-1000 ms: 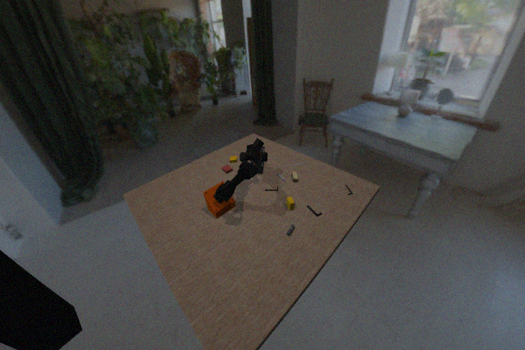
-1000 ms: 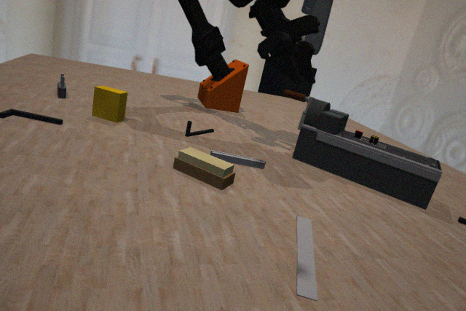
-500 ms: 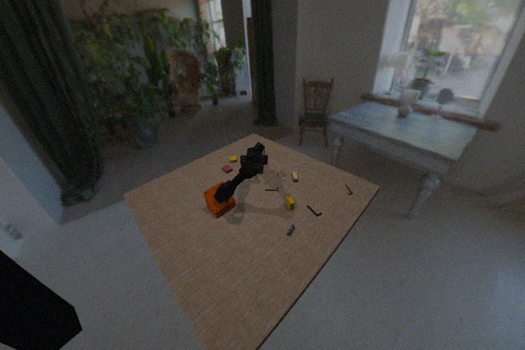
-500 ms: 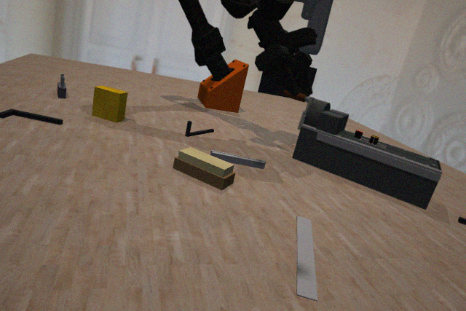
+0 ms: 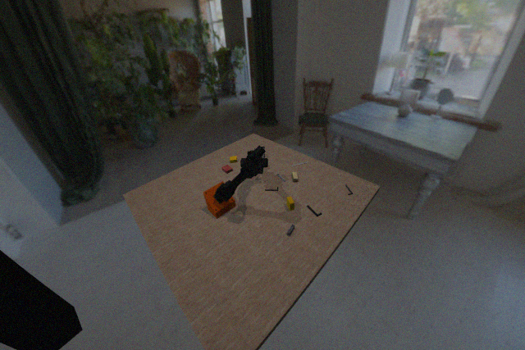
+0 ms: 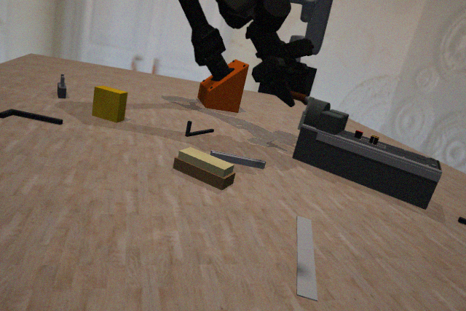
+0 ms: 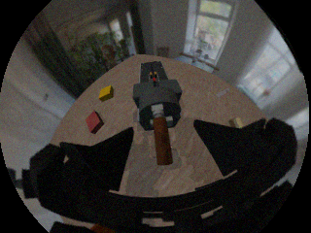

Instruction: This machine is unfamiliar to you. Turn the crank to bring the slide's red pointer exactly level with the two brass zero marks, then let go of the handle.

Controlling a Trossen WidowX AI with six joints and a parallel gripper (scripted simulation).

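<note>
Right now the brown crank handle is 20 mm behind my gripper tip, 10 mm to the right of it and 20 mm above it. From my gripper tip the other things lie so: red pointer (110 mm ahead, 70 mm to the left, 20 mm below); then red block (70 mm behind, 240 mm to the left, 90 mm below); then grey bar (80 mm ahead, 170 mm to the right, 100 mm below).
</note>
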